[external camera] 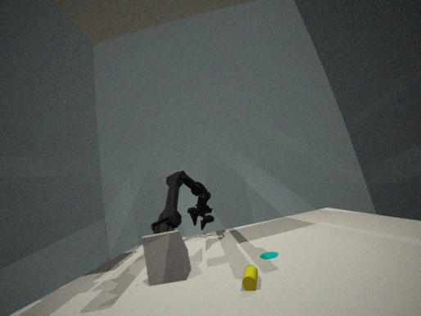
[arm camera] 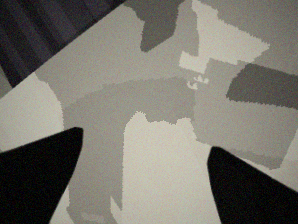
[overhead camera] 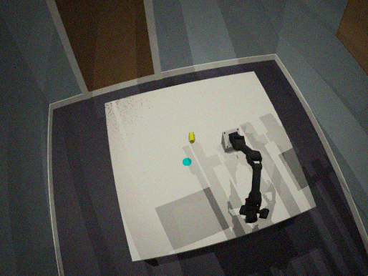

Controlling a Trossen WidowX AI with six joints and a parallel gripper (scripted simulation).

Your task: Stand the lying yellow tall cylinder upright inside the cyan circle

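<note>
The yellow tall cylinder lies 20 cm ahead of my gripper tip, 71 cm to the right of it and 4 cm below it. The rest, counted from my gripper tip: cyan circle 29 cm ahead, 55 cm to the right, 6 cm below.
</note>
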